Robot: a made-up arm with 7 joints. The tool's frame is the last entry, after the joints.
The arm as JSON. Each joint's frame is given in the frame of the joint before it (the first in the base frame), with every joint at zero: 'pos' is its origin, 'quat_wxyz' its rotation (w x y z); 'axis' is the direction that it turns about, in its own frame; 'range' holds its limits. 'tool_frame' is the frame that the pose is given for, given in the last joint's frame.
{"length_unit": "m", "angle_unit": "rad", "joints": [
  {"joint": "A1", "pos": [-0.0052, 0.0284, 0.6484], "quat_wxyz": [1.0, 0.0, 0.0, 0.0], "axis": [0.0, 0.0, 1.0], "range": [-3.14, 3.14]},
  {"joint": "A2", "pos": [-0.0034, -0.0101, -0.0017], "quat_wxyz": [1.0, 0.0, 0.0, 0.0], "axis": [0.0, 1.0, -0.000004], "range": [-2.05, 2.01]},
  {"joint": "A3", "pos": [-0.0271, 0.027, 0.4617], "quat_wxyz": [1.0, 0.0, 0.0, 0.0], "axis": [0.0, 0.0, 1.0], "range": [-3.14, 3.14]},
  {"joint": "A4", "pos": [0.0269, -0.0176, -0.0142], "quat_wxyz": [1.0, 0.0, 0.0, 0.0], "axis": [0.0, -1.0, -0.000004], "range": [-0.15, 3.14]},
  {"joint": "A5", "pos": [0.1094, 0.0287, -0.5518], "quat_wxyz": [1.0, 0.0, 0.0, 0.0], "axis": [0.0, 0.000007, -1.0], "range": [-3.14, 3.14]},
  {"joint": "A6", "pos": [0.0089, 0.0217, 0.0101], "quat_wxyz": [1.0, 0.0, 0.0, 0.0], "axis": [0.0, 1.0, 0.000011], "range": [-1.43, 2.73]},
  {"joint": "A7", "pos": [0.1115, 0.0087, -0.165], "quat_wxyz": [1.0, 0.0, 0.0, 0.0], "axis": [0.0, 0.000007, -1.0], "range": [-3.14, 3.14]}
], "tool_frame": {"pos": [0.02, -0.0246, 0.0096], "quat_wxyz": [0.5, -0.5, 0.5, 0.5]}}
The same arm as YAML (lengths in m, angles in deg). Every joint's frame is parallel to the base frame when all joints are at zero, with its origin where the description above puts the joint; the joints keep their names.
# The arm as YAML. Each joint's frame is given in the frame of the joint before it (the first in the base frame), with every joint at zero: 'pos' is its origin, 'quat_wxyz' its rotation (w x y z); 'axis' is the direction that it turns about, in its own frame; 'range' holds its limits. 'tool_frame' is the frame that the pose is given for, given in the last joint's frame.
length_unit: m
angle_unit: deg
joints:
  - joint: A1
    pos: [-0.0052, 0.0284, 0.6484]
    quat_wxyz: [1.0, 0.0, 0.0, 0.0]
    axis: [0.0, 0.0, 1.0]
    range: [-179.91, 179.91]
  - joint: A2
    pos: [-0.0034, -0.0101, -0.0017]
    quat_wxyz: [1.0, 0.0, 0.0, 0.0]
    axis: [0.0, 1.0, 0.0]
    range: [-117.46, 115.16]
  - joint: A3
    pos: [-0.0271, 0.027, 0.4617]
    quat_wxyz: [1.0, 0.0, 0.0, 0.0]
    axis: [0.0, 0.0, 1.0]
    range: [-179.91, 179.91]
  - joint: A4
    pos: [0.0269, -0.0176, -0.0142]
    quat_wxyz: [1.0, 0.0, 0.0, 0.0]
    axis: [0.0, -1.0, 0.0]
    range: [-8.59, 179.91]
  - joint: A5
    pos: [0.1094, 0.0287, -0.5518]
    quat_wxyz: [1.0, 0.0, 0.0, 0.0]
    axis: [0.0, 0.0, -1.0]
    range: [-179.91, 179.91]
  - joint: A6
    pos: [0.0089, 0.0217, 0.0101]
    quat_wxyz: [1.0, 0.0, 0.0, 0.0]
    axis: [0.0, 1.0, 0.0]
    range: [-81.93, 156.42]
  - joint: A7
    pos: [0.1115, 0.0087, -0.165]
    quat_wxyz: [1.0, 0.0, 0.0, 0.0]
    axis: [0.0, 0.0, -1.0]
    range: [-179.91, 179.91]
tool_frame:
  pos: [0.02, -0.0246, 0.0096]
  quat_wxyz: [0.5, -0.5, 0.5, 0.5]

